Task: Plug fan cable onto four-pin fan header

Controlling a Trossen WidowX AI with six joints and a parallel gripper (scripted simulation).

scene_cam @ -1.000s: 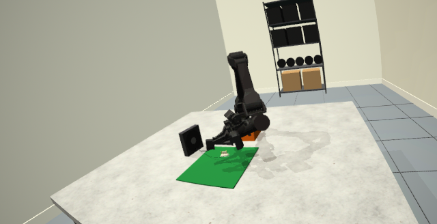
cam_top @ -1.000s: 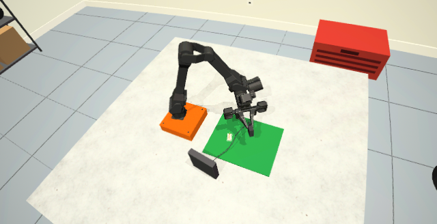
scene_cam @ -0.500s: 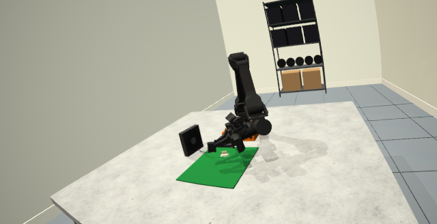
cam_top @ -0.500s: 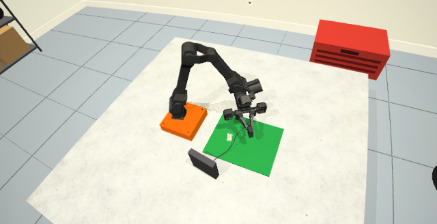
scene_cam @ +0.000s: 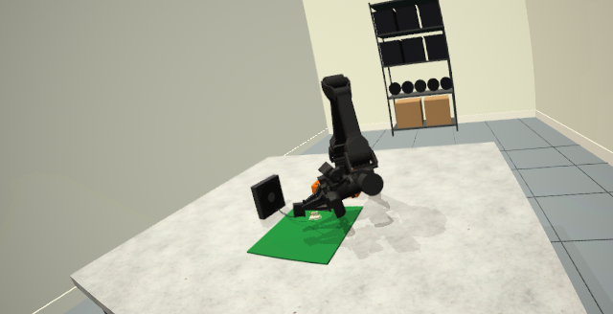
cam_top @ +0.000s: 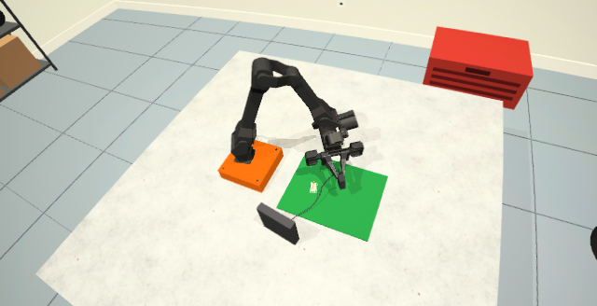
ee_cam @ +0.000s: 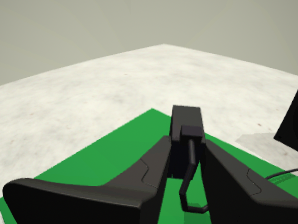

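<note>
My gripper tip is now 20 mm past the green board and 100 mm above it. The rest, counted from my gripper tip: black plug: 10 mm to the right, 10 mm below; then black fan: 160 mm behind, 160 mm to the right, 30 mm below; then pale fan header: 90 mm behind, 90 mm below.
</note>
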